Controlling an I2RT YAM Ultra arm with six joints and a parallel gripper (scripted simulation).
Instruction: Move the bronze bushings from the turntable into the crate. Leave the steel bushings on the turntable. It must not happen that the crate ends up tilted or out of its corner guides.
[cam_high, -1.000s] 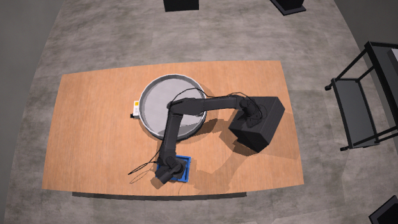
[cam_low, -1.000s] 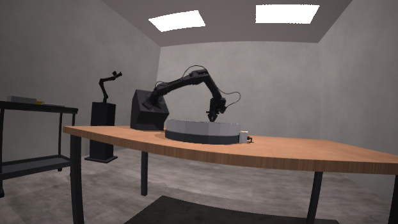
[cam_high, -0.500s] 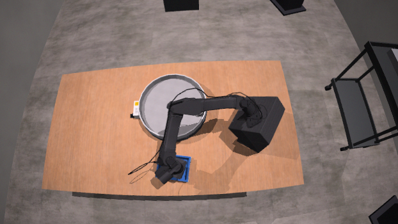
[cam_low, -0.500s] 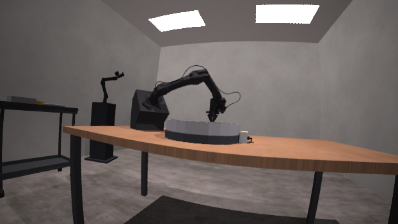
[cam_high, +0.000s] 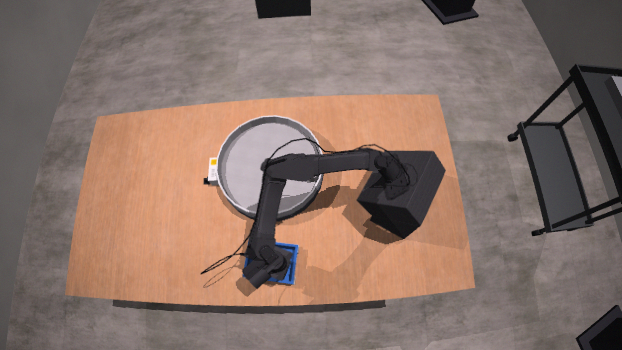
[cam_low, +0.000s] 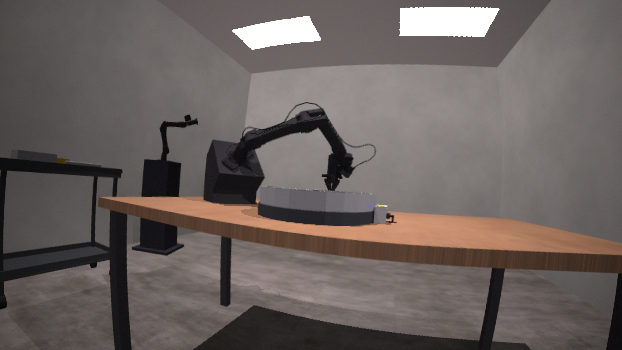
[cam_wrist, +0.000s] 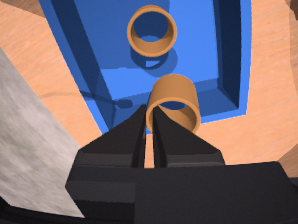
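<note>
The blue crate is 60 mm below my hand, 40 mm to the right of it and 30 mm ahead of it. The rest, counted from my hand: round grey turntable 390 mm to the right, 100 mm behind, 30 mm below.
</note>
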